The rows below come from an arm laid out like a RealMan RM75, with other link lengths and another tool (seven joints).
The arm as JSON. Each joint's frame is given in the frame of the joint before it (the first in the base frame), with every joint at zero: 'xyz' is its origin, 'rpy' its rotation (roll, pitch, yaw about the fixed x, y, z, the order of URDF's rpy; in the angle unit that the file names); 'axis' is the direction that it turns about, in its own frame. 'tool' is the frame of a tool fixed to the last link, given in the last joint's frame.
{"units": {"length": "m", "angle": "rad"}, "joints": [
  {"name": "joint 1", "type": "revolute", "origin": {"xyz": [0.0, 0.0, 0.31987], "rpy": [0.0, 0.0, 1.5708]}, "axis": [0.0, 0.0, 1.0]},
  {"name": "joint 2", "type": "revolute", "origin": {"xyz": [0.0, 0.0, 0.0], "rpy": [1.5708, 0.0, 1.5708]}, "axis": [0.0, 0.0, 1.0]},
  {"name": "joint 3", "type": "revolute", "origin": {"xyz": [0.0, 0.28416, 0.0], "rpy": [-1.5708, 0.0, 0.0]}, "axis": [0.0, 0.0, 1.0]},
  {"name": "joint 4", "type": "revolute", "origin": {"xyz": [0.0, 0.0, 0.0], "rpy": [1.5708, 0.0, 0.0]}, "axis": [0.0, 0.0, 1.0]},
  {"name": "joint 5", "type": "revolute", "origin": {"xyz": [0.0, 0.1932, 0.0], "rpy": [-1.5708, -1.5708, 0.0]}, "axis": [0.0, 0.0, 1.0]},
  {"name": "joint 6", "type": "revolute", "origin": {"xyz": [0.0, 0.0, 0.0], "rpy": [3.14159, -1.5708, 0.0]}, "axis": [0.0, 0.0, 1.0]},
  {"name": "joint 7", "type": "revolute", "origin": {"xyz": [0.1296, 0.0, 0.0], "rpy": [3.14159, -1.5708, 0.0]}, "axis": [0.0, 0.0, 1.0]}
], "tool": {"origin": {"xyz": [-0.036, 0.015, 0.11], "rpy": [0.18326, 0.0, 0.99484]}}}
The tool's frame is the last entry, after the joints.
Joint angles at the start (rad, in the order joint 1, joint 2, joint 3, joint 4, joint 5, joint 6, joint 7):
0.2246, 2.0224, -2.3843, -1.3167, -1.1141, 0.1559, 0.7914
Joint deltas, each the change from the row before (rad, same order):
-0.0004, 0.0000, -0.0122, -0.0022, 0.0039, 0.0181, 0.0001
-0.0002, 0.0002, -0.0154, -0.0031, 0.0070, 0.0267, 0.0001
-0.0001, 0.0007, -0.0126, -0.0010, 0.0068, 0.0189, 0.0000
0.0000, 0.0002, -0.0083, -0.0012, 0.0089, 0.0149, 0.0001
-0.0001, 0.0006, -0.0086, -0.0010, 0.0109, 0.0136, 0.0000
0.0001, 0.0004, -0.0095, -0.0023, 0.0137, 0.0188, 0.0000
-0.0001, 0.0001, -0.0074, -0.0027, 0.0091, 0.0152, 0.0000
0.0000, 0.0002, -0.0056, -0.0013, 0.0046, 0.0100, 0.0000
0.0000, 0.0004, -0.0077, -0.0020, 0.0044, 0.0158, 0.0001
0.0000, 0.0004, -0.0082, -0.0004, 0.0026, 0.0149, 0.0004
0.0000, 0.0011, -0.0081, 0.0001, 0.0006, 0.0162, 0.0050
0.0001, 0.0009, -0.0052, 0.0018, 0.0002, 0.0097, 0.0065
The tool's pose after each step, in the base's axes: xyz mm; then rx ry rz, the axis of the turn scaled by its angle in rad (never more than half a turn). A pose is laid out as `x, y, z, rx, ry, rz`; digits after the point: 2 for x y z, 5 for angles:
152.44, 373.39, -81.36, -1.00666, 2.54910, 0.93961
154.10, 372.46, -81.88, -0.99163, 2.54347, 0.94168
155.56, 371.27, -83.03, -0.97981, 2.54153, 0.94027
157.08, 370.81, -83.40, -0.96543, 2.54225, 0.94075
158.56, 370.03, -84.22, -0.94993, 2.54580, 0.93970
160.47, 369.62, -84.44, -0.92878, 2.54845, 0.94114
161.75, 369.29, -84.38, -0.91388, 2.54894, 0.94305
162.55, 368.85, -84.59, -0.90609, 2.54821, 0.94326
163.68, 368.47, -84.54, -0.89588, 2.54438, 0.94507
165.15, 367.86, -84.85, -0.88780, 2.53930, 0.94480
166.72, 367.43, -85.01, -0.87575, 2.53572, 0.94669
168.31, 367.15, -85.36, -0.86466, 2.53563, 0.94714

